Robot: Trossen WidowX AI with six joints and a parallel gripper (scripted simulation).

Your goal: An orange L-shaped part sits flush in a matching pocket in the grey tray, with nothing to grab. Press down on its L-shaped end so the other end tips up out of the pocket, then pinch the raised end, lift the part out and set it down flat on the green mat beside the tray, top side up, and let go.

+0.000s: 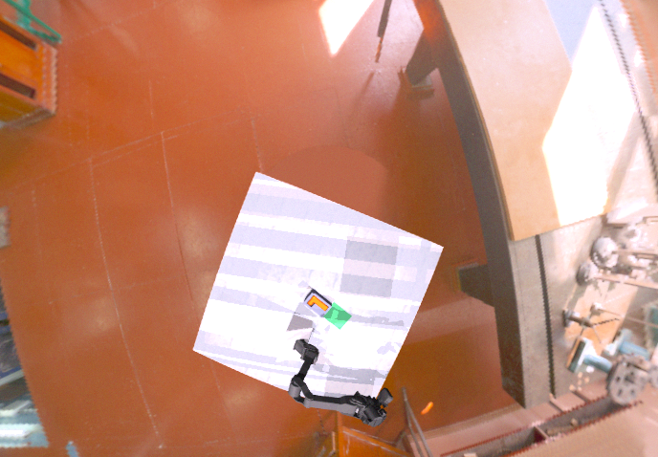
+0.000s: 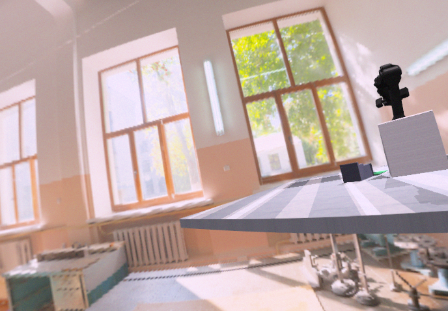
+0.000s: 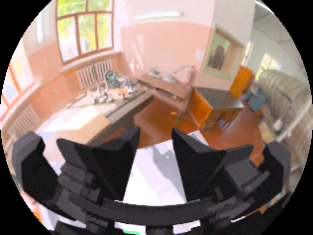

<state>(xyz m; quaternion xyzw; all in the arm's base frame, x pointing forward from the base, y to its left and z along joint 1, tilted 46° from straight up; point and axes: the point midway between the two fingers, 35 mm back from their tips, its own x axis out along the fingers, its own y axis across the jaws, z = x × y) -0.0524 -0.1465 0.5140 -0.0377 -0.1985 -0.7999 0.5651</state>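
Right now the orange L-shaped part is 48 cm to the left of my gripper tip, 34 cm below it and 30 cm ahead of it. The rest, counted from my gripper tip: green mat: 40 cm below, 32 cm to the left, 24 cm ahead.
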